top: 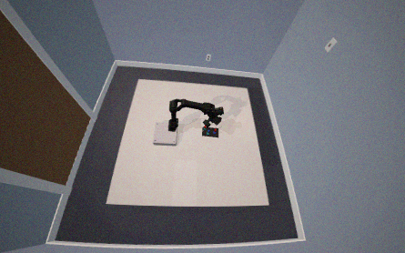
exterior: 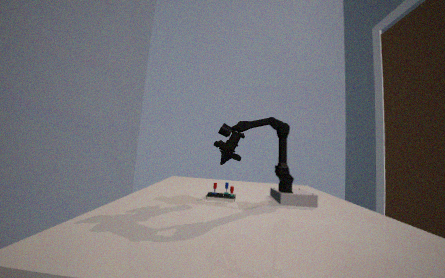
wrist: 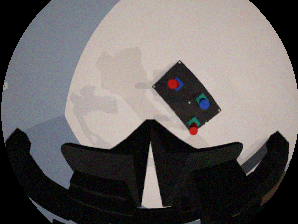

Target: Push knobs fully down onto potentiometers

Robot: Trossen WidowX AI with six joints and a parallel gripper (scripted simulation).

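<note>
Now: the red knob 7 cm behind my gripper tip and 13 cm below it. From my gripper tip the other things lie so: blue knob: 4 cm behind, 5 cm to the right, 12 cm below.
</note>
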